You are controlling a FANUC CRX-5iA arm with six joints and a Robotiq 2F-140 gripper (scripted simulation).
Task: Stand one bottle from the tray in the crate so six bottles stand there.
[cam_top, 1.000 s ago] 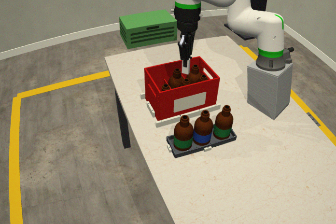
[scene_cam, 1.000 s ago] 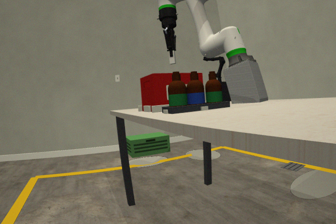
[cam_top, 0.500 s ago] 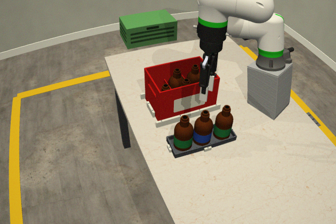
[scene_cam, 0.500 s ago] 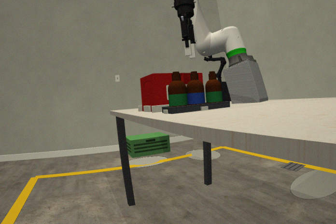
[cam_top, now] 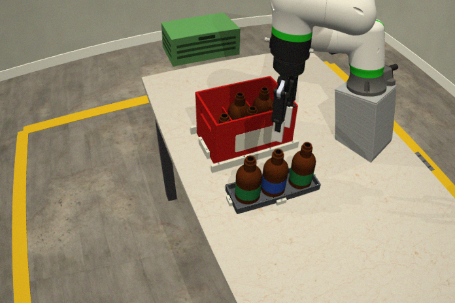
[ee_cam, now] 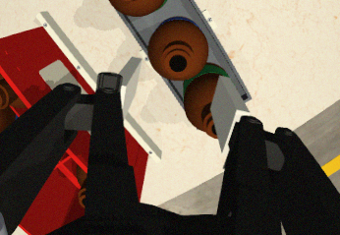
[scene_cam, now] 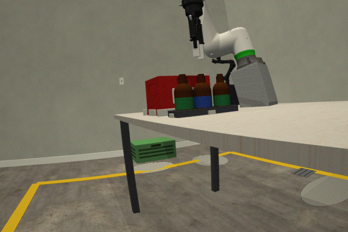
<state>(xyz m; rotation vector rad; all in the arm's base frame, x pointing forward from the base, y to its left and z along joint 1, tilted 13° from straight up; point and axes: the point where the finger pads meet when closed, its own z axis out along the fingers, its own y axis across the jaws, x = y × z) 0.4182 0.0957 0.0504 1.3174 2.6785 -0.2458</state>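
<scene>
My hand is 170 mm above the glass bottle. Round my hand: grey tray 250 mm below; red crate 240 mm to the right, 170 mm below, 30 mm behind.
</scene>
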